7 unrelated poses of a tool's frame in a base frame.
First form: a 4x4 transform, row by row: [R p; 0 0 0 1], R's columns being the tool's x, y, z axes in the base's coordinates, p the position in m. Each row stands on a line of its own.
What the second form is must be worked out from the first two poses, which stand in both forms.
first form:
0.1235, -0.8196, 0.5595, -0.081
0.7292, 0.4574, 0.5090, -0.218
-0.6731, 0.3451, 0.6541, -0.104
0, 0, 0, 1
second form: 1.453, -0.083, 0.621, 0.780, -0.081, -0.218, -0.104
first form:
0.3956, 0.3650, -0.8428, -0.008
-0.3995, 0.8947, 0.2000, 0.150
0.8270, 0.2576, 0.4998, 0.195
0, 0, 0, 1
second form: 1.165, 0.031, -0.909, -0.416, -0.008, 0.150, 0.195
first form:
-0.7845, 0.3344, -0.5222, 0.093
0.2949, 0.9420, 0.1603, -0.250
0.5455, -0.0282, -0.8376, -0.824
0, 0, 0, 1
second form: 2.568, -0.174, -0.984, -0.036, 0.093, -0.250, -0.824
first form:
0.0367, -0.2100, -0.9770, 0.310
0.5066, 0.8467, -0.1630, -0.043
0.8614, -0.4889, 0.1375, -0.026
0, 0, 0, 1
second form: 1.560, -0.163, -0.919, 0.358, 0.310, -0.043, -0.026
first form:
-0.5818, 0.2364, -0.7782, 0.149
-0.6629, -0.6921, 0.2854, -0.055
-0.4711, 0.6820, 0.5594, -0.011
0, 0, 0, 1
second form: 2.601, 0.385, -0.298, -0.873, 0.149, -0.055, -0.011
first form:
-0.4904, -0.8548, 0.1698, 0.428
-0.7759, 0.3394, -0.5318, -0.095
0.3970, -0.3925, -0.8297, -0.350
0, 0, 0, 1
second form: 3.002, 0.501, -0.817, 0.284, 0.428, -0.095, -0.350
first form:
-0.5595, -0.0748, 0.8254, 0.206
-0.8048, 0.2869, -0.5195, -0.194
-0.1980, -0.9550, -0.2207, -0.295
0, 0, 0, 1
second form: 2.414, -0.327, 0.769, -0.549, 0.206, -0.194, -0.295
